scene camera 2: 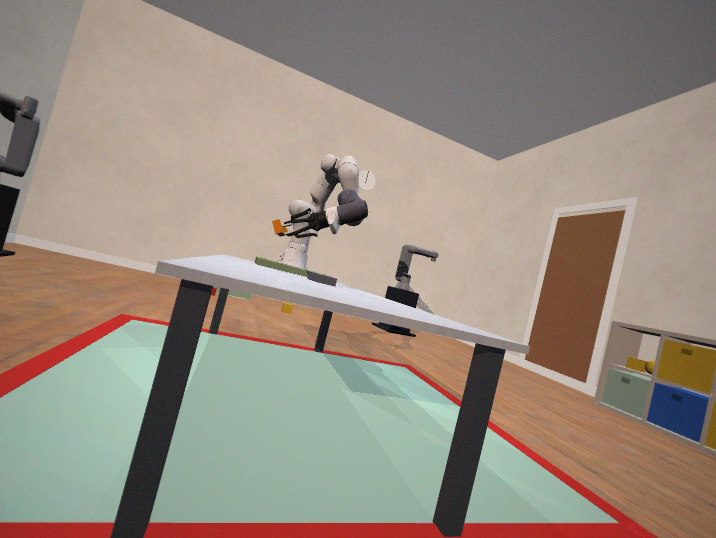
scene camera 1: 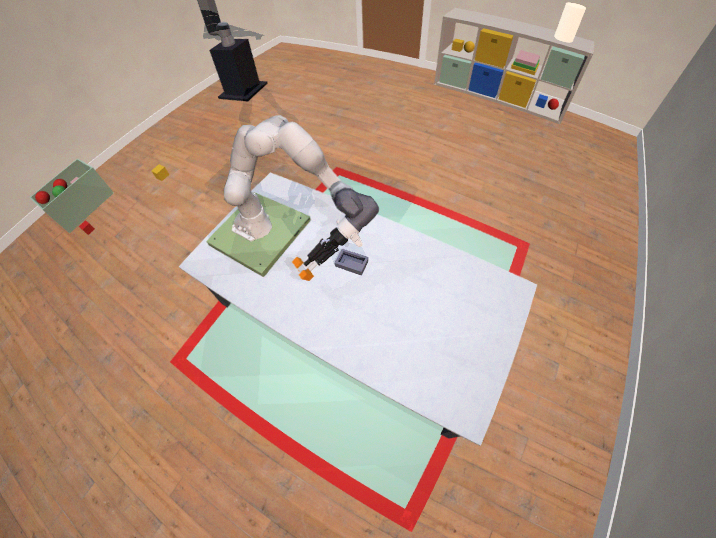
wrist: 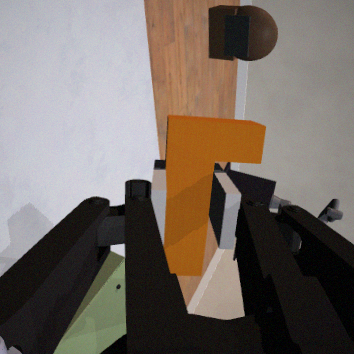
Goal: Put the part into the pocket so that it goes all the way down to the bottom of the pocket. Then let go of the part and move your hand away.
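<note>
The part is an orange L-shaped block (scene camera 1: 306,274) (scene camera 2: 277,226) (wrist: 190,142). My gripper (scene camera 1: 305,267) (scene camera 2: 285,227) (wrist: 184,180) is shut on its long leg. In the wrist view the short leg points right, beyond the fingertips. Scene camera 2 shows the gripper lying close to horizontal, with the part well above the table. The pocket is in a small dark grey block (scene camera 1: 349,269) (scene camera 2: 321,278) on the table. It stands apart from the part, to its right in scene camera 1. The pocket's inside is hidden in scene camera 2, and the block does not show in the wrist view.
The arm's base stands on a raised green plate (scene camera 1: 289,225) (scene camera 2: 280,266) at one end of the pale table (scene camera 1: 405,323) (scene camera 2: 231,274). The grey block is a short way from this plate. A black pedestal (scene camera 1: 236,66) (scene camera 2: 401,296) with another arm stands on the floor away from the table.
</note>
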